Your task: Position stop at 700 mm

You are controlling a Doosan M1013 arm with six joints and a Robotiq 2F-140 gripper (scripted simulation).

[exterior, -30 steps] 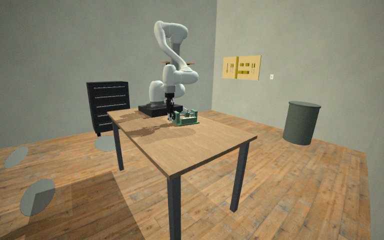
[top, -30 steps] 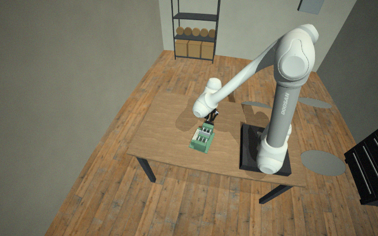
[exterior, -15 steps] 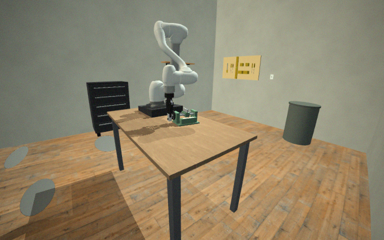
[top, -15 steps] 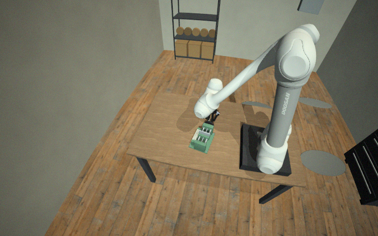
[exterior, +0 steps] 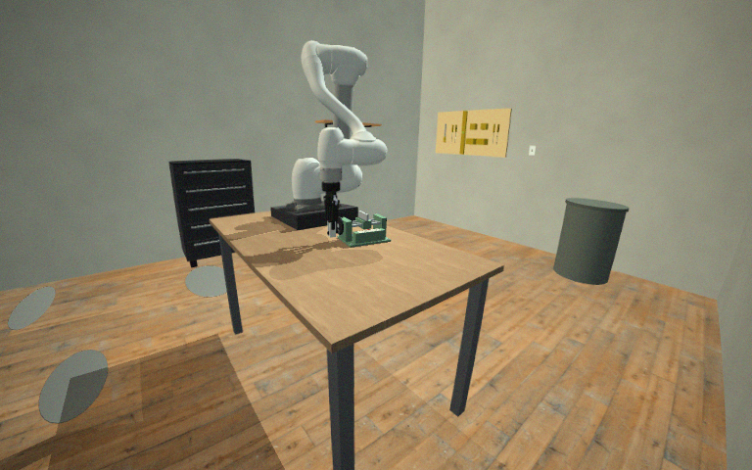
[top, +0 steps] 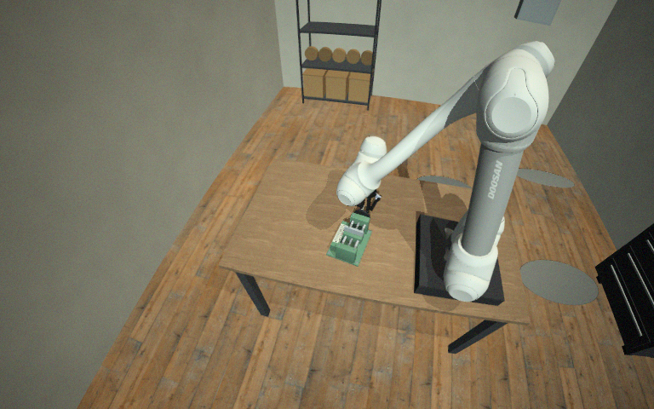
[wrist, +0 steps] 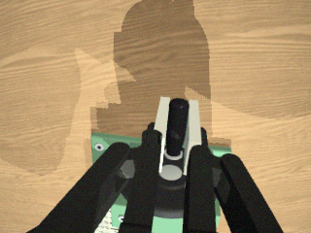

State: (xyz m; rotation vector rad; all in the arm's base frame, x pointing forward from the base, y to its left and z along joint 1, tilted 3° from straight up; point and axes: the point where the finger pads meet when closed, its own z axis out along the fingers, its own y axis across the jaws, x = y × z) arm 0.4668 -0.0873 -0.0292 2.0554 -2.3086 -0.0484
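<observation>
Right now my hand is 2 cm above the black crank handle. From my hand the other things lie so: green stop fixture 15 cm to the left, 3 cm ahead, 3 cm above.
</observation>
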